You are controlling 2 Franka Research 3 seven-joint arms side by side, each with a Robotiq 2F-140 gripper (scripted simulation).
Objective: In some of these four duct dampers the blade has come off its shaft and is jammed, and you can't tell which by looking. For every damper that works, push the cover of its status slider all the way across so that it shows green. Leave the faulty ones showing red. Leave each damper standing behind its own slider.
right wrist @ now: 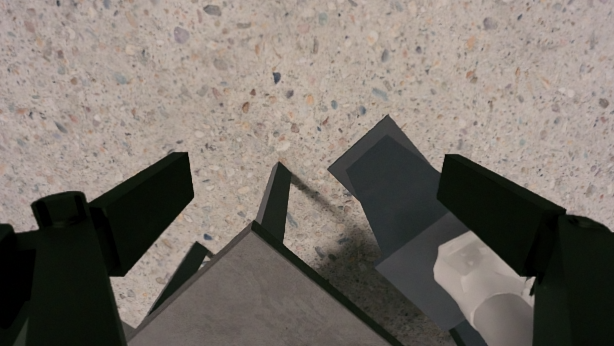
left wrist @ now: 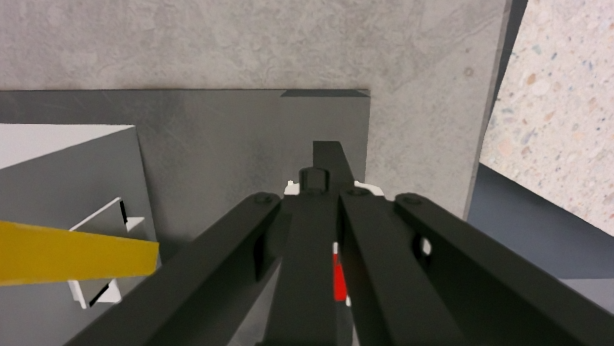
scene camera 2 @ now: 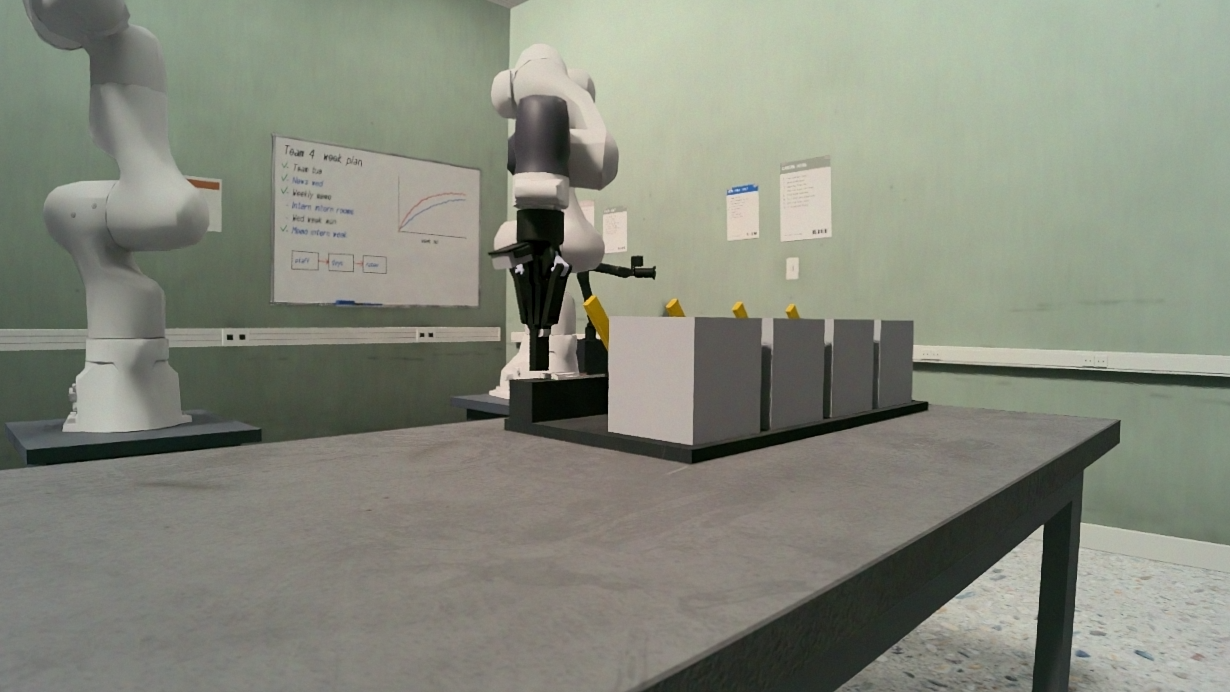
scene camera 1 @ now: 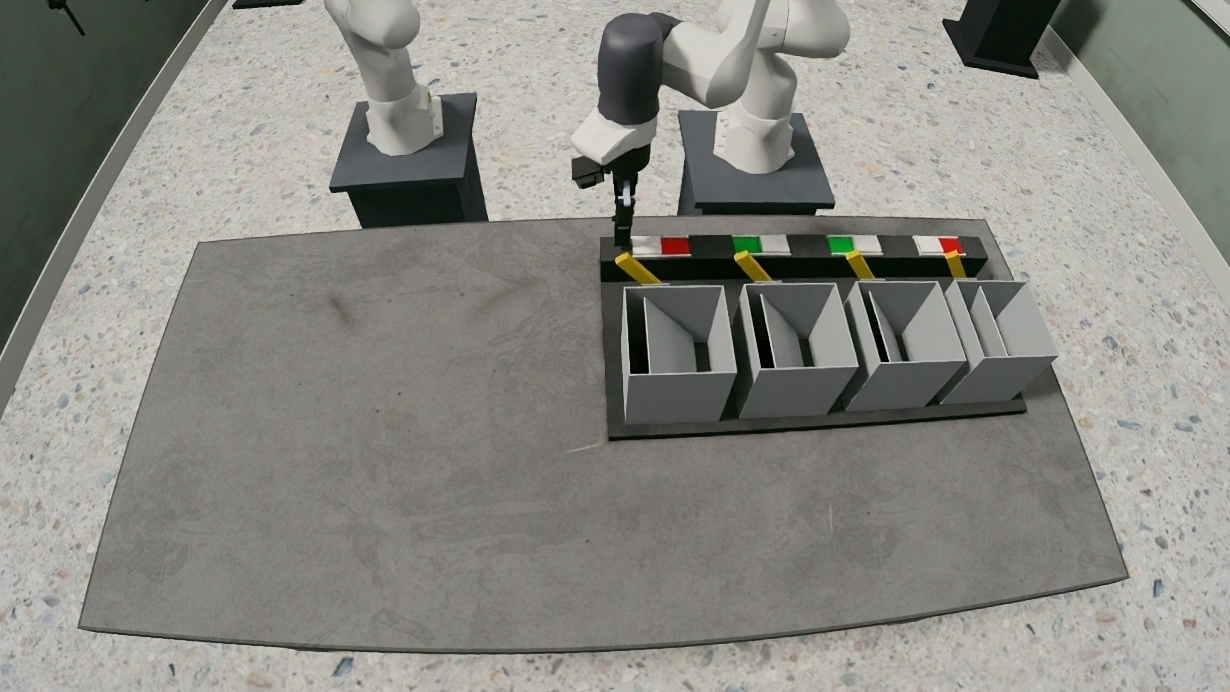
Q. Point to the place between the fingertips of my right gripper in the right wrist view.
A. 316,175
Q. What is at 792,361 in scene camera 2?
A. A damper.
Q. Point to a damper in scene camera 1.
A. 916,310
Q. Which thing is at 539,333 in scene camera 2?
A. My left gripper.
